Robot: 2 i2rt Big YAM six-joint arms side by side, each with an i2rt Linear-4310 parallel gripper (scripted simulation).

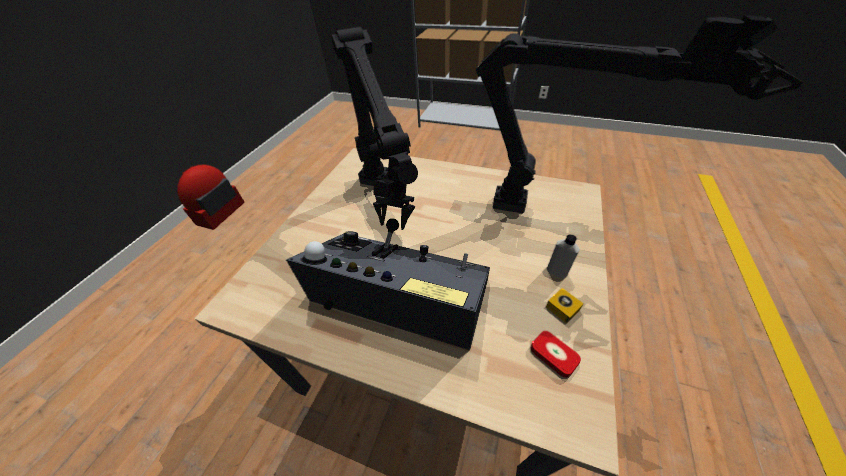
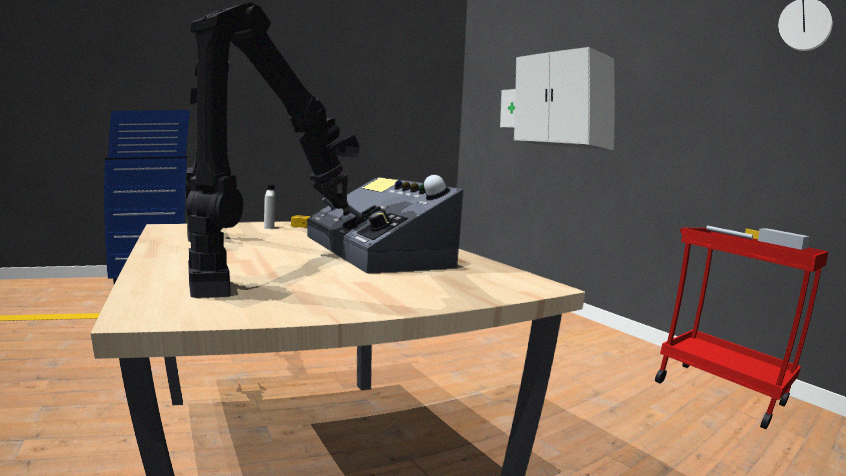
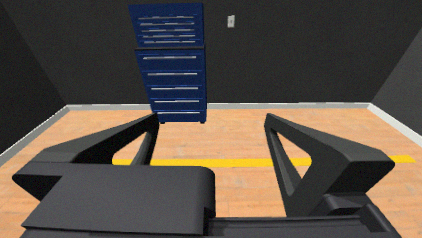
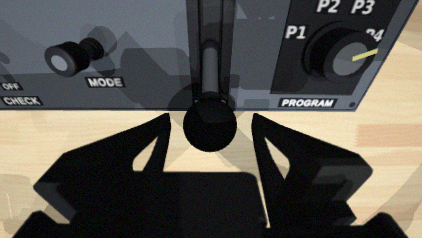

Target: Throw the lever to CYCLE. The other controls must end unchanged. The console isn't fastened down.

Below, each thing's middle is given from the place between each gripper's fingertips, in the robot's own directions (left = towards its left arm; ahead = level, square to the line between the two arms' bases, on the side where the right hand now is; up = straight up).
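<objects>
From my right hand [image 2: 340,204]: black ball-topped lever [image 4: 209,125] 3 cm below, 4 cm ahead; program dial [image 4: 338,51] 4 cm below, 13 cm to the right, 7 cm ahead; mode knob [image 4: 67,59] 4 cm below, 12 cm to the left, 6 cm ahead; grey bottle [image 1: 565,252] 4 cm below, 51 cm to the left, 9 cm behind. By its middle, mode knob is nearer to my right hand than to my left hand.
From my left hand: grey bottle 410 mm below, 280 mm ahead, 360 mm to the right; black ball-topped lever 400 mm below, 410 mm ahead, 870 mm to the right; yellow box [image 1: 564,305] far below, far ahead, far to the right; mode knob 410 mm below, 430 mm ahead, 750 mm to the right.
</objects>
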